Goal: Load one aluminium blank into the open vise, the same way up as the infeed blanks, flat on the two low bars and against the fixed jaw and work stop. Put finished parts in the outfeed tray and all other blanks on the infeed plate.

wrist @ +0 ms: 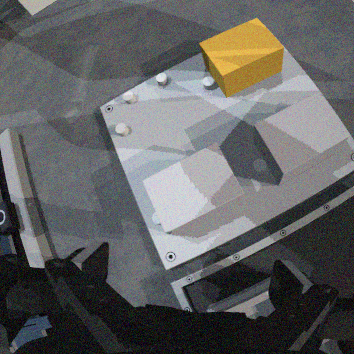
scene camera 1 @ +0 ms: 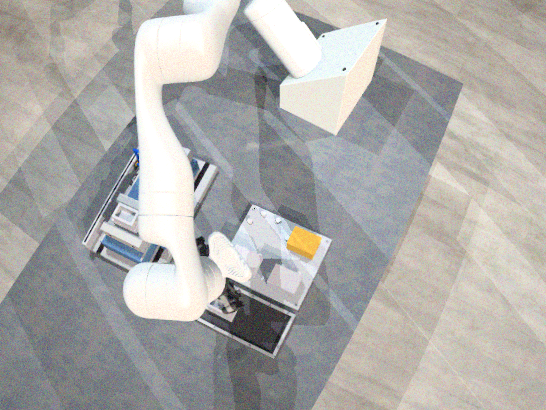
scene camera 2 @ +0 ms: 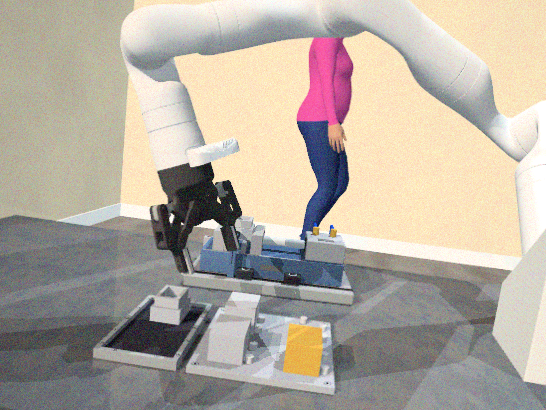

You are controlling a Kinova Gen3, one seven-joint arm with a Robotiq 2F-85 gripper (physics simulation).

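Note:
My gripper (scene camera 2: 208, 252) (wrist: 190, 270) is open and empty, tilted, in front of the vise's left end and above floor level in the scene camera 2 view; the arm mostly hides it in the scene camera 1 view. The blue vise (scene camera 1: 121, 249) (scene camera 2: 300, 270) holds a pocketed grey part (scene camera 1: 125, 216) (scene camera 2: 245, 222) between its jaws; whether it is clamped is unclear. Another pocketed part (scene camera 1: 222, 311) (scene camera 2: 167, 307) sits in the outfeed tray (scene camera 1: 235, 337) (scene camera 2: 135, 361) (wrist: 260, 245). Two plain grey blanks (scene camera 1: 285, 277) (scene camera 2: 227, 340) (wrist: 192, 190) stand on the infeed plate (scene camera 1: 310, 270) (scene camera 2: 265, 369) (wrist: 150, 120).
An orange block (scene camera 1: 304, 242) (scene camera 2: 303, 350) (wrist: 245, 55) stands on the infeed plate near its pegs (scene camera 1: 278, 220) (wrist: 161, 78). The vise's pale base (scene camera 2: 270, 290) (wrist: 25, 200) lies beyond the plate. A person (scene camera 2: 330, 90) stands behind the vise. The robot's pedestal (scene camera 1: 320, 100) is at the back.

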